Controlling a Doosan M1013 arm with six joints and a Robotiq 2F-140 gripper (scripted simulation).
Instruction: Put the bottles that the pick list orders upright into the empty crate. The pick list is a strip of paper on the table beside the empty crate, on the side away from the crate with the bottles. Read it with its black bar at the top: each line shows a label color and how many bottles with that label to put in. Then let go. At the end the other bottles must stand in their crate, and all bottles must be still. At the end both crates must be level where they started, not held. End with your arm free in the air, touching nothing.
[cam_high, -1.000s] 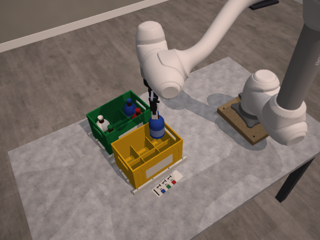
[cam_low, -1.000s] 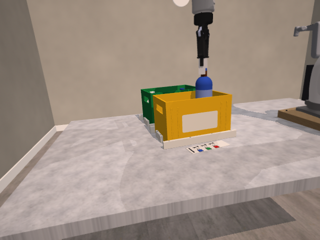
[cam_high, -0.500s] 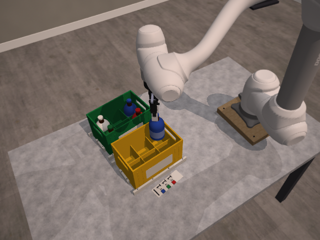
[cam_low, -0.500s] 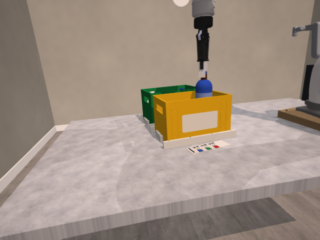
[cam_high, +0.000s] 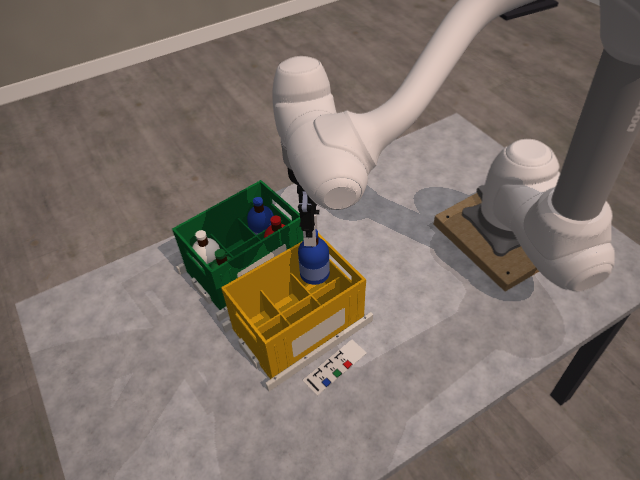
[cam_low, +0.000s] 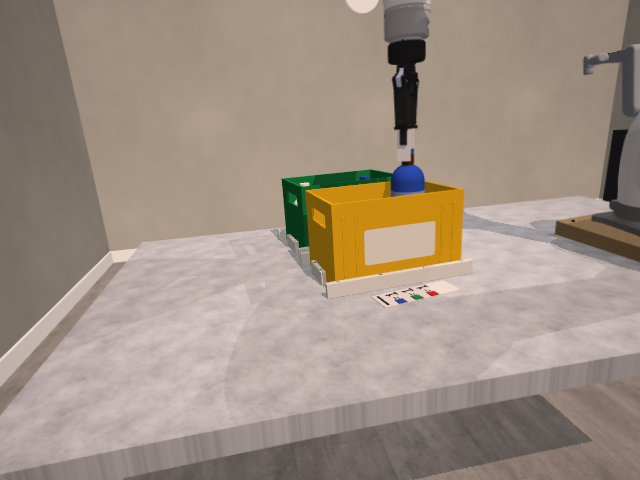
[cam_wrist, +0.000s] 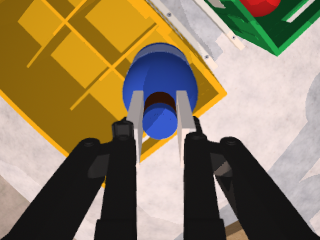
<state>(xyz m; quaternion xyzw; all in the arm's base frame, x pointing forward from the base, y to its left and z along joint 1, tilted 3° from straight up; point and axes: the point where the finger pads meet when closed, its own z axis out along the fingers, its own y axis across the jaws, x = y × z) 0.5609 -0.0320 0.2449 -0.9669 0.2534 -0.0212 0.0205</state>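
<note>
Right now the blue bottle is 80 mm below my hand. Round my hand: yellow crate 70 mm ahead, 60 mm to the left, 170 mm below; then green crate 130 mm ahead, 170 mm to the right, 170 mm below; then red-capped bottle 30 mm ahead, 150 mm to the right, 170 mm below.
</note>
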